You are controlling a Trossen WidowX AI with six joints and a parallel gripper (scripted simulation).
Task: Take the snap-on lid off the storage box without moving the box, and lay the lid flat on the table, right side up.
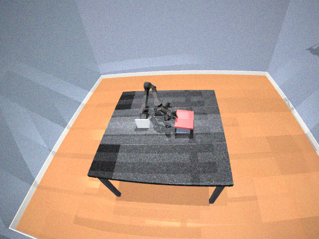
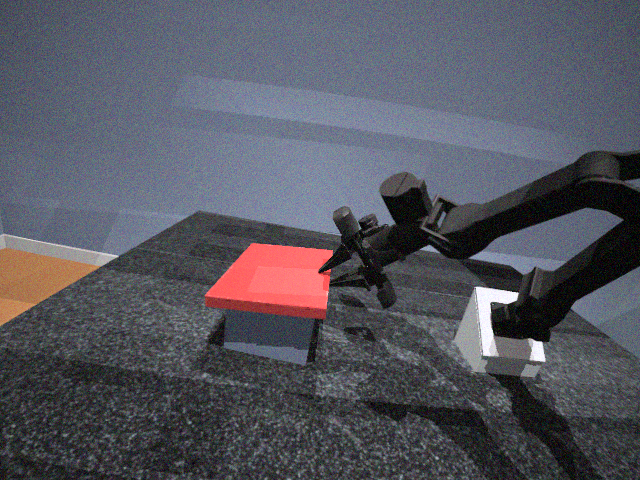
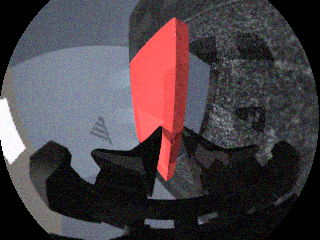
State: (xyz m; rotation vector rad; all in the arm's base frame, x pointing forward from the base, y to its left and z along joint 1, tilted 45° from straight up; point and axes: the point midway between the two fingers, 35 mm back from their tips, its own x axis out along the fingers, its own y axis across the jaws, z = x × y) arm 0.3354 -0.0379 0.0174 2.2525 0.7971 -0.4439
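The red lid is 8 cm ahead of my gripper tip and 1 cm to the right of it. Round my gripper tip: grey-blue storage box 7 cm ahead, 6 cm below, 1 cm to the right.
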